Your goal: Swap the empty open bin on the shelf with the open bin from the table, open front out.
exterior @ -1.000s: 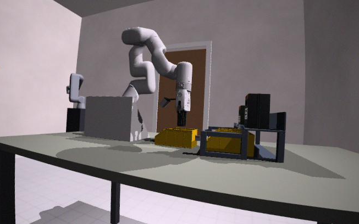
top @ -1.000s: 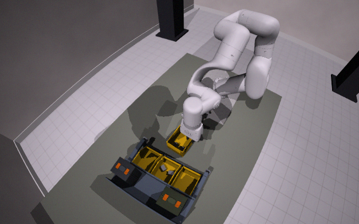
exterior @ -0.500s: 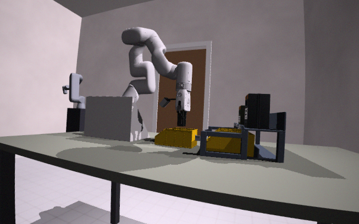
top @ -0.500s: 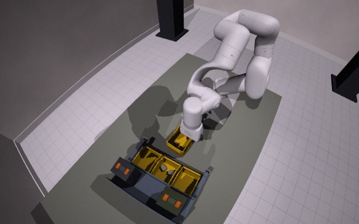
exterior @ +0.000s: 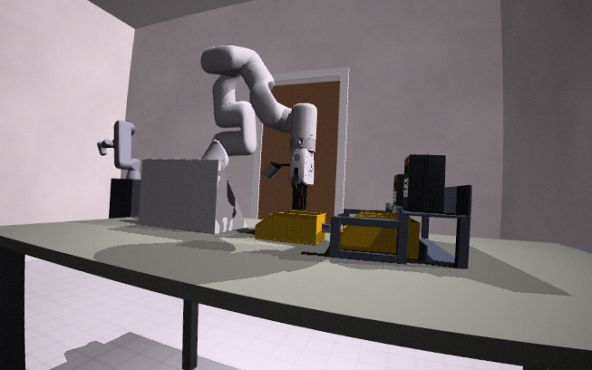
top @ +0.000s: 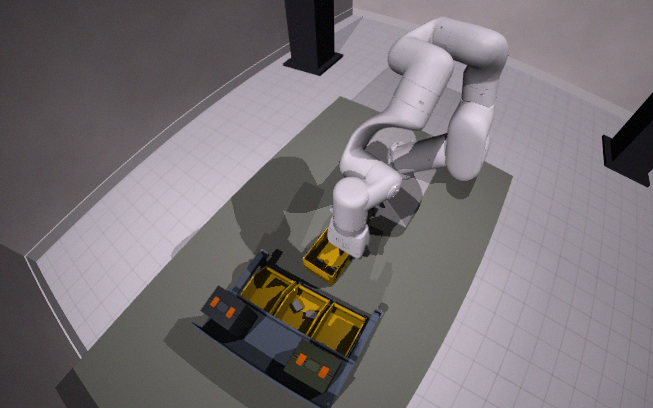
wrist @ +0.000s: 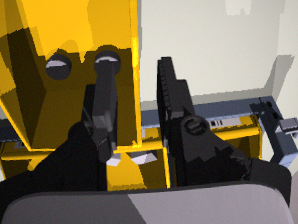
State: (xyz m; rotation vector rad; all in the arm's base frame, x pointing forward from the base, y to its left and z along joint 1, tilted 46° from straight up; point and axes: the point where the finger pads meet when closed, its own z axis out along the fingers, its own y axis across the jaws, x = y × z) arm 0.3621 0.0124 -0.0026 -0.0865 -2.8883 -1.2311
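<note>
Now: the shelf's front bar 12 cm ahead of my hand, 9 cm below it and 3 cm to the right of it. Also, from my hand: black box: 32 cm ahead, 14 cm to the right, 6 cm above.
</note>
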